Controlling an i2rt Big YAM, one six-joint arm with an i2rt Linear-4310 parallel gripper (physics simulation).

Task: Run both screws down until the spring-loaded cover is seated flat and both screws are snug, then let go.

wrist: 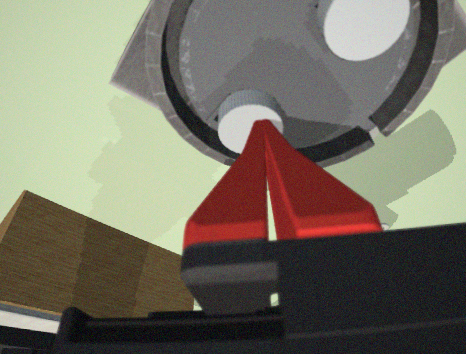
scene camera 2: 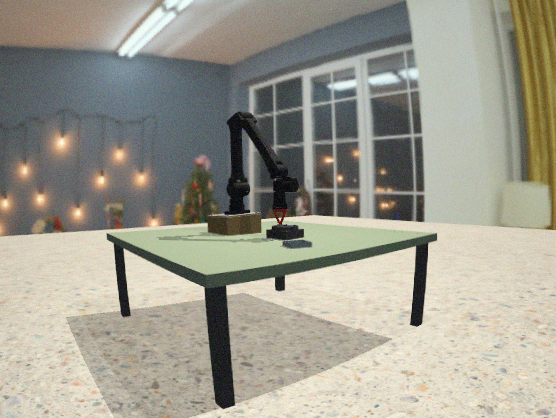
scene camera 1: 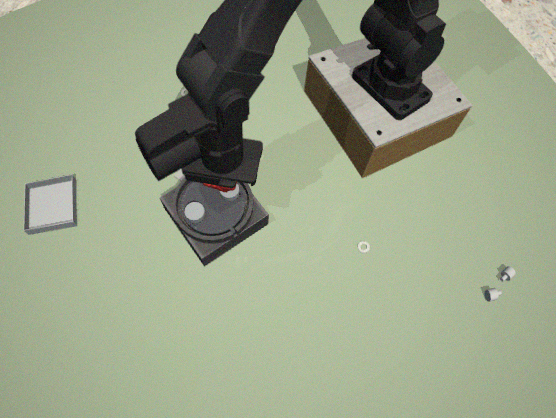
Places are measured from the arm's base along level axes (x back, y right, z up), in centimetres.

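Pixels of known places: gripper, fingertip midpoint: [wrist: 262, 130] [scene camera 2: 280, 224] [scene camera 1: 226, 188]; arm's base, origin of the base link: [wrist: 49, 339] [scene camera 2: 237, 213] [scene camera 1: 391, 87].
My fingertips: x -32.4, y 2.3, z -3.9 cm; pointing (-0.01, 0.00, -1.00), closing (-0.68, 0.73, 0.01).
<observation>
For each thing: its middle in the pictures, then the offset to it from my fingertips.
- round dark grey cover, body centre: [wrist: 292, 55] [scene camera 1: 213, 206] dy -0.3, dx -2.8, dz -2.3 cm
- square dark housing, body centre: [wrist: 288, 45] [scene camera 1: 213, 208] [scene camera 2: 285, 231] dy -0.3, dx -2.8, dz -3.4 cm
- shallow grey tray, body centre: [scene camera 1: 50, 204] [scene camera 2: 297, 244] dy +18.1, dx -25.1, dz -5.2 cm
- small white ring, body centre: [scene camera 1: 363, 247] dy -19.2, dx +13.3, dz -6.1 cm
The round dark grey cover [scene camera 1: 216, 220] [wrist: 260, 65] lies inside the ring wall of the square dark housing [scene camera 1: 203, 255] [scene camera 2: 285, 234] [wrist: 132, 70]. Two screws with round white heads stand on it. One screw [scene camera 1: 194, 211] [wrist: 367, 25] is uncovered. The other screw [scene camera 1: 231, 192] [wrist: 237, 127] is partly hidden by the red fingers. My gripper [scene camera 1: 221, 188] [scene camera 2: 281, 224] [wrist: 262, 130] is shut with nothing between its fingers, and its joined tips are at or just above that second screw's head. Whether they touch it, and whether the cover is seated flat, I cannot tell.
A shallow grey tray [scene camera 1: 75, 202] [scene camera 2: 297, 244] lies beyond the housing. The arm's wooden base block [scene camera 1: 420, 145] [scene camera 2: 235, 224] [wrist: 100, 260] stands nearby. A small white ring [scene camera 1: 359, 247] and two small knobbed parts [scene camera 1: 508, 273] [scene camera 1: 491, 294] lie farther off on the green table.
</observation>
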